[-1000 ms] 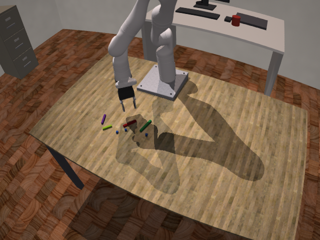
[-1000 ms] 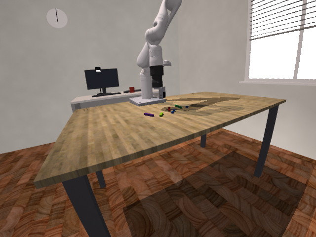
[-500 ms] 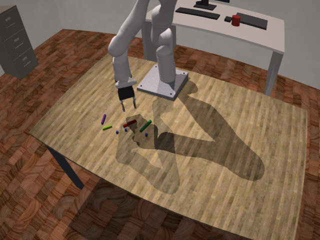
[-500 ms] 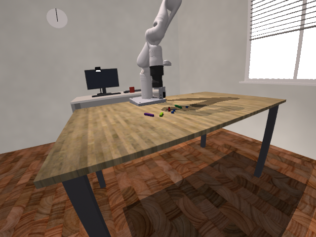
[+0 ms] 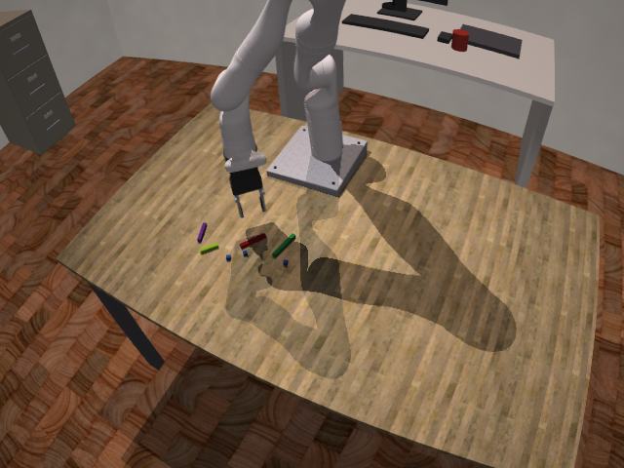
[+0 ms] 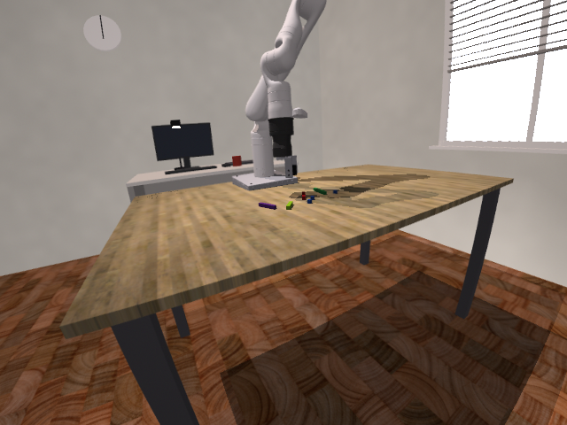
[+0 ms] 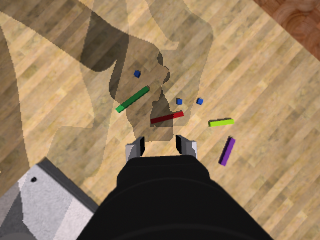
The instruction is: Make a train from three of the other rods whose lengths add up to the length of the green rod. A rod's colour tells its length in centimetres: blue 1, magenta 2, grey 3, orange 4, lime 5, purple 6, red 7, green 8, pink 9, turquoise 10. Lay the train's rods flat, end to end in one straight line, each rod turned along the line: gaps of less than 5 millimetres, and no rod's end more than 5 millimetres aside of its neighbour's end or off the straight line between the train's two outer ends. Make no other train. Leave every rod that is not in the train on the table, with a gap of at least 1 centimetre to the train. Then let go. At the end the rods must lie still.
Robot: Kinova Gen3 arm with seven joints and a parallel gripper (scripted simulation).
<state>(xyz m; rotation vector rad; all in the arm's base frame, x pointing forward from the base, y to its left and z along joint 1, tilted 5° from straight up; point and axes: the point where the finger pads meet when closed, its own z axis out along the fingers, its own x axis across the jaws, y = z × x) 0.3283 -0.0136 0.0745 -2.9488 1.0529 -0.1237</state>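
Now: the red rod 8 cm below my hand, 4 cm ahead of it and 2 cm to the left of it. The rest, counted from my hand: green rod (10 cm to the left, 8 cm below, 1 cm ahead); purple rod (12 cm to the right, 9 cm ahead, 8 cm below); lime rod (12 cm ahead, 8 cm below, 6 cm to the right).
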